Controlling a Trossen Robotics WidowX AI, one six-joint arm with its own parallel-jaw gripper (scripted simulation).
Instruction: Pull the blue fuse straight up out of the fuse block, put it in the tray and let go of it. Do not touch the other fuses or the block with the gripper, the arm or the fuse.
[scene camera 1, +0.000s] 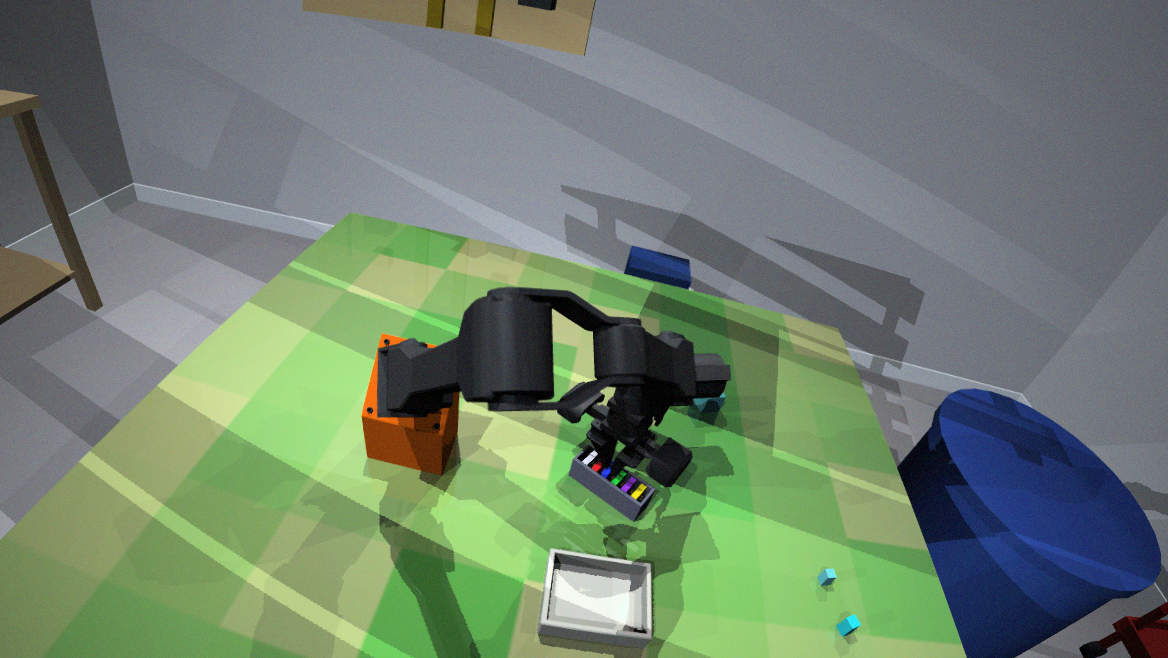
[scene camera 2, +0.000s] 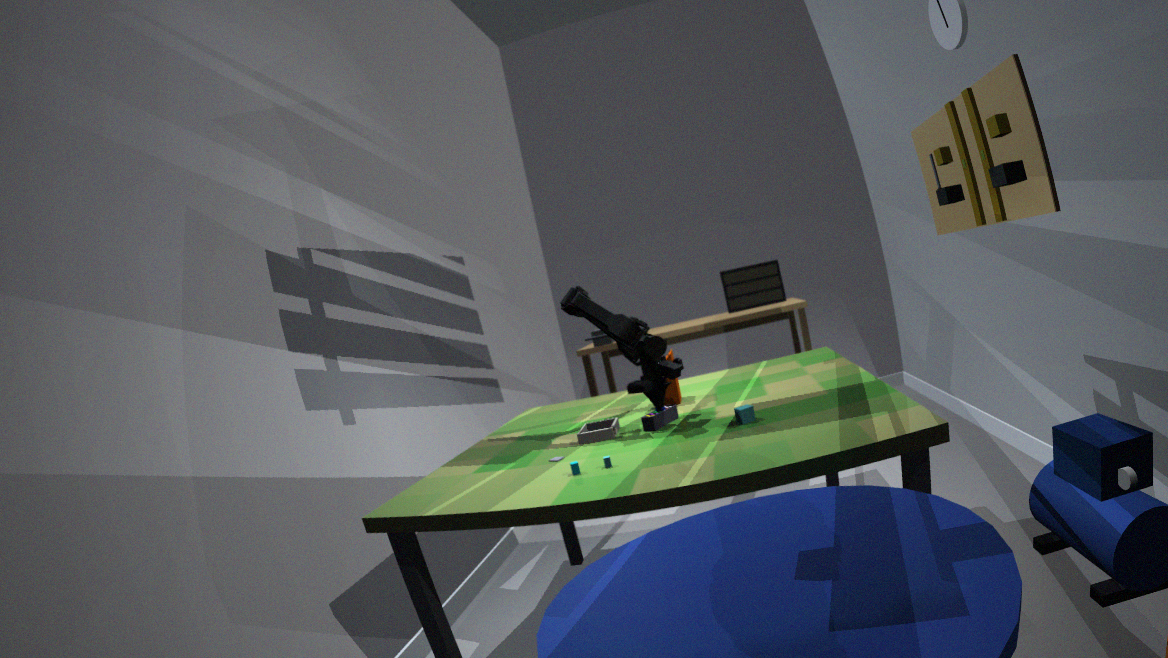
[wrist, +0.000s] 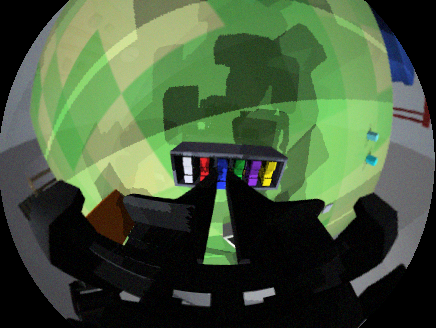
gripper: scene camera 1 609, 470; scene camera 2; wrist
same spot on gripper: (wrist: 287, 237) = (scene camera 2: 657, 384)
